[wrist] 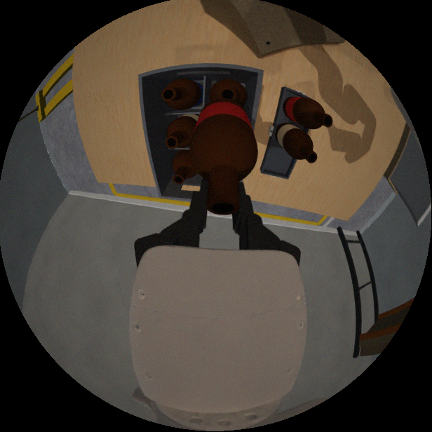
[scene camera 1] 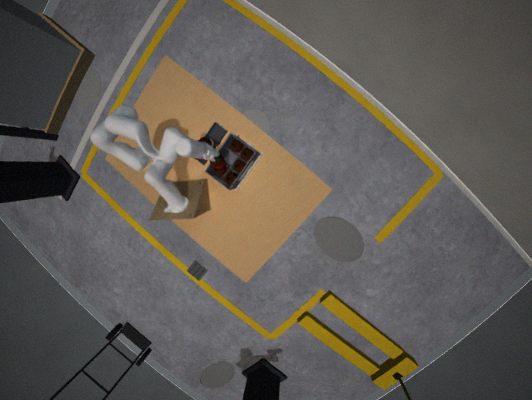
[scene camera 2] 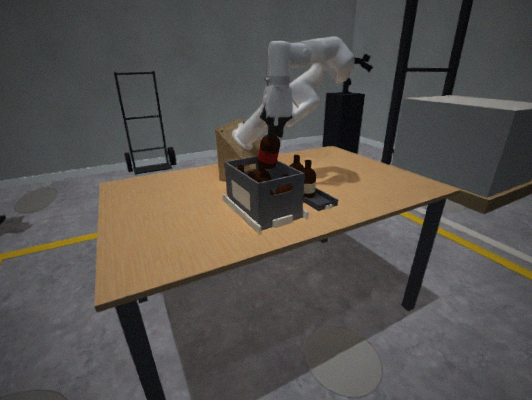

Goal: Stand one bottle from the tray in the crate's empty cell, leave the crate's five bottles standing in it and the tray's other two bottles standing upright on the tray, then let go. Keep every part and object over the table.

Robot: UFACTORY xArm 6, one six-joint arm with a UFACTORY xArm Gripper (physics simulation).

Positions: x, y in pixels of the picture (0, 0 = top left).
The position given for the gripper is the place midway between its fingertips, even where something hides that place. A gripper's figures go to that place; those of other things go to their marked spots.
Labels:
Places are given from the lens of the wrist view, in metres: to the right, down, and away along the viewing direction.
gripper (wrist: 220, 190): 0.01, -0.02, 0.14
cream-labelled bottle (wrist: 297, 143): 0.18, -0.15, 0.21
red-labelled bottle (wrist: 223, 150): 0.01, -0.05, 0.10
red-labelled bottle (wrist: 307, 112): 0.18, -0.20, 0.16

